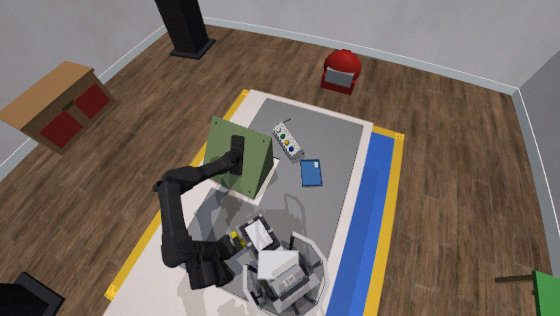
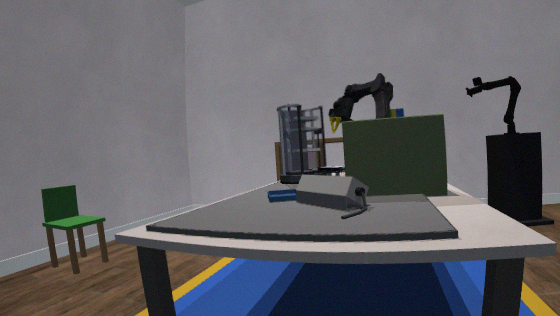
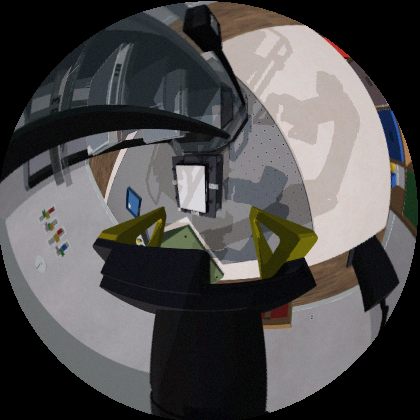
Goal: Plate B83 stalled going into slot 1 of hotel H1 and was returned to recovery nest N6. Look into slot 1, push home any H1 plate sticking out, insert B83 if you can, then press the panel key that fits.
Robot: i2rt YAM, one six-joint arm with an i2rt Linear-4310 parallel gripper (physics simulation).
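Pixels of known places: gripper, fingertip midpoint: (image 1: pixel 235 251) (image 2: pixel 339 136) (image 3: pixel 207 210); arm's base, origin of the base link: (image 1: pixel 237 155) (image 2: pixel 388 150).
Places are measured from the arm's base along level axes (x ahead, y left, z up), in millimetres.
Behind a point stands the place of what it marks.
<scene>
My gripper (image 1: pixel 235 239) (image 2: pixel 335 124) (image 3: pixel 207 210) {x 196, y -425, z 79 mm} is open and empty, with yellow fingers, above and beside the recovery nest. A white-topped plate (image 1: pixel 260 235) {x 239, y -319, z -65 mm} (image 3: pixel 191 187) {x 232, y -324, z -65 mm} lies in the dark nest (image 3: pixel 215 170) {x 231, y -396, z -80 mm}; its label is not readable. Hotel H1 (image 1: pixel 288 281) {x 408, y -462, z 231 mm} (image 2: pixel 292 145) {x 423, y -338, z 47 mm} (image 3: pixel 125 112) is a clear rounded tower with dark posts and stacked shelves, next to the nest. Plates or shelves show through its wall; I cannot tell which is slot 1 or whether a plate sticks out. The grey key panel (image 1: pixel 287 141) {x 202, y 203, z -67 mm} (image 2: pixel 327 190) {x 200, y 286, z -93 mm} has white, green, yellow and blue keys.
A green wedge block (image 1: pixel 225 145) {x -74, y 27, z 18 mm} (image 2: pixel 395 155) {x -10, y 110, z -16 mm} (image 3: pixel 182 237) {x 103, y -116, z -105 mm} carries the arm's base. A blue tray (image 1: pixel 311 173) {x 376, y 86, z -137 mm} (image 2: pixel 281 195) {x 394, y 41, z -139 mm} (image 3: pixel 133 201) {x 376, y 76, z -137 mm} lies near the panel. The hotel's frame rises close to the gripper. Another black arm (image 2: pixel 514 100) stands on a pedestal off the table.
</scene>
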